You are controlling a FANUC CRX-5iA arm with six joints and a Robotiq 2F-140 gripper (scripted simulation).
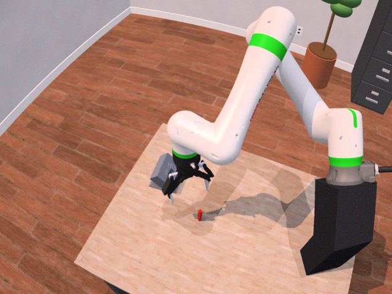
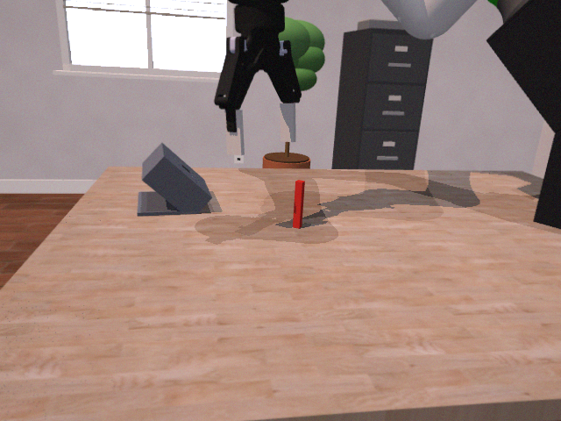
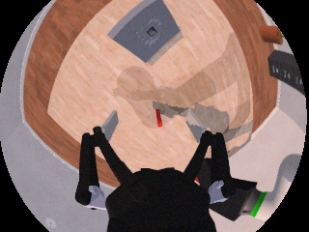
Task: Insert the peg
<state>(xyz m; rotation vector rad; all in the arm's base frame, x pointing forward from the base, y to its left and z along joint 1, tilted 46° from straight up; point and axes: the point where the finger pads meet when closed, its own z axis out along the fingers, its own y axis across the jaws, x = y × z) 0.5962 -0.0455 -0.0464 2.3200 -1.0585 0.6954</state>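
The red peg is 5 cm behind my hand, 4 cm to the left of it and 10 cm below it.
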